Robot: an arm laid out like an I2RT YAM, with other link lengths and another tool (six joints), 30 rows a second.
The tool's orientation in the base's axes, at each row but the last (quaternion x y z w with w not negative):
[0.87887 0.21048 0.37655 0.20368]
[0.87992 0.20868 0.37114 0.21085]
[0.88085 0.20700 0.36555 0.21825]
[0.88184 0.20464 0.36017 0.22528]
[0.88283 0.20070 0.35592 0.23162]
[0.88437 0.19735 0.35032 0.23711]
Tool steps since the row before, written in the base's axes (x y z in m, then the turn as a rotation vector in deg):
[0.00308 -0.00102 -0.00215 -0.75 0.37 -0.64]
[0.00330 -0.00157 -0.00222 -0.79 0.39 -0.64]
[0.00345 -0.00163 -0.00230 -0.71 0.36 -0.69]
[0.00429 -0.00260 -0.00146 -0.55 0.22 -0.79]
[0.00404 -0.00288 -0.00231 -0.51 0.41 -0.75]
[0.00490 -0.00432 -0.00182 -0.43 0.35 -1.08]
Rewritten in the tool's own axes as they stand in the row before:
[0.00016 0.00040 0.00387 -0.65 -0.80 -0.23]
[0.00003 0.00082 0.00420 -0.66 -0.82 -0.26]
[0.00010 0.00081 0.00438 -0.65 -0.81 -0.17]
[0.00066 0.00218 0.00470 -0.68 -0.72 0.05]
[-0.00004 0.00183 0.00516 -0.53 -0.84 0.00]
[0.00013 0.00338 0.00588 -0.68 -0.96 0.29]

